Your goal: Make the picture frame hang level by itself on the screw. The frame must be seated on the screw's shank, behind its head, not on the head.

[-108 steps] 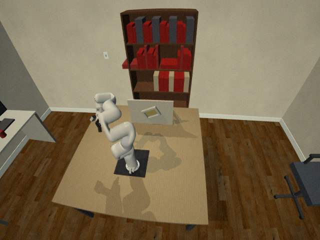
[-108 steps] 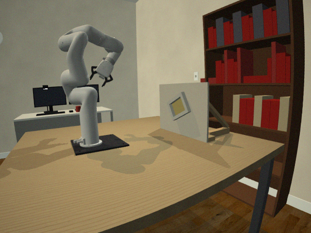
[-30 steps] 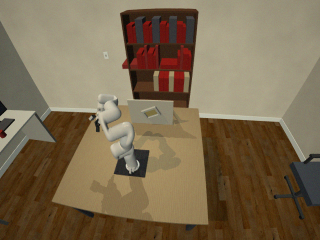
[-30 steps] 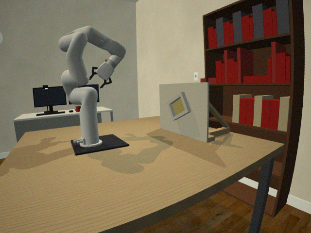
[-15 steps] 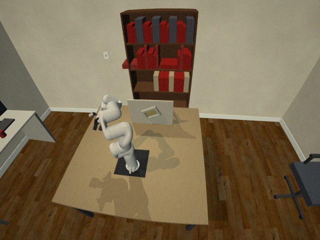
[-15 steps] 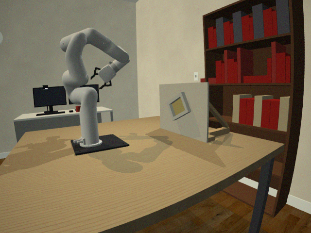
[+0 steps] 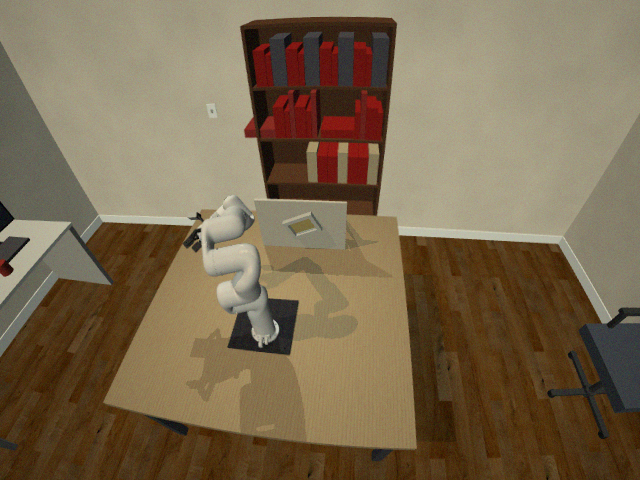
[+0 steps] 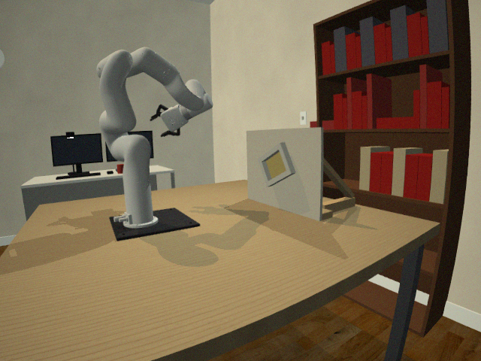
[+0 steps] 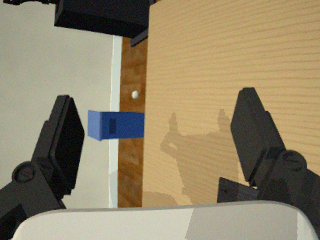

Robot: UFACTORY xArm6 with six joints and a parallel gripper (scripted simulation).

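Right now my hand is 300 mm short of the picture frame, 470 mm to the left of it and 180 mm above it. The rest, counted from my hand: grey wall board 320 mm ahead, 460 mm to the right, 200 mm below.
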